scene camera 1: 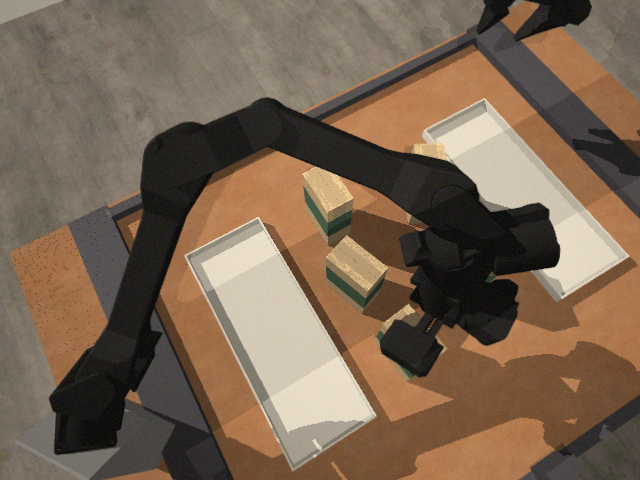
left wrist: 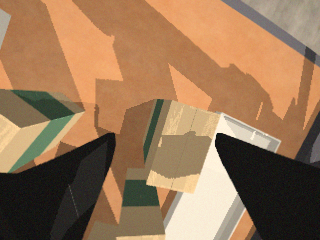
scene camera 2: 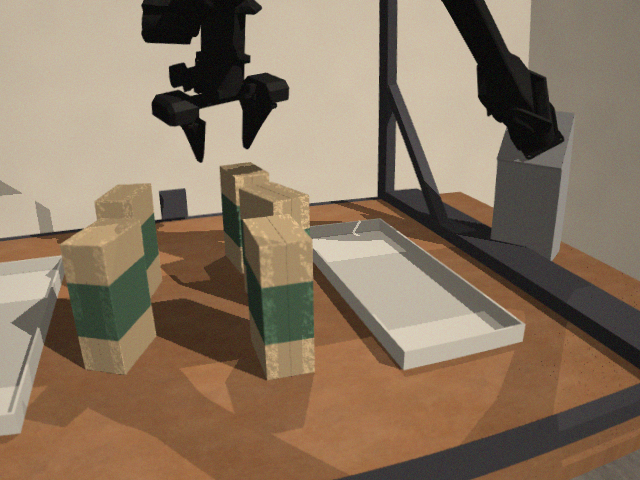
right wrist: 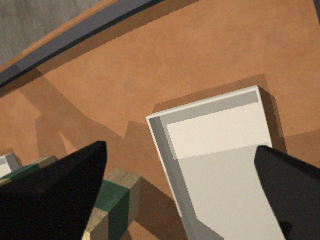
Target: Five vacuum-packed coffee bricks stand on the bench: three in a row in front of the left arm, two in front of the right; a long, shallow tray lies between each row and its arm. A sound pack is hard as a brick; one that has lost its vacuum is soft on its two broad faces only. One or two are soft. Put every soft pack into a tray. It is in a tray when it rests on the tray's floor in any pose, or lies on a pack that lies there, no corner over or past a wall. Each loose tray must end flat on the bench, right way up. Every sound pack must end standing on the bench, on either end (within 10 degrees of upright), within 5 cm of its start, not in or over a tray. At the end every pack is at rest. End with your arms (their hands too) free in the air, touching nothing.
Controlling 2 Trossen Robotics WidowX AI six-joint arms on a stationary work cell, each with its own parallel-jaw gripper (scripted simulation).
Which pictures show my right gripper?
Scene camera 1 and the right wrist view only.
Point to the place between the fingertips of my left gripper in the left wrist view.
166, 138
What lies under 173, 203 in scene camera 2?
A dark block.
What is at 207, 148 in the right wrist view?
A tray.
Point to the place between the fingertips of my left gripper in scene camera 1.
436, 328
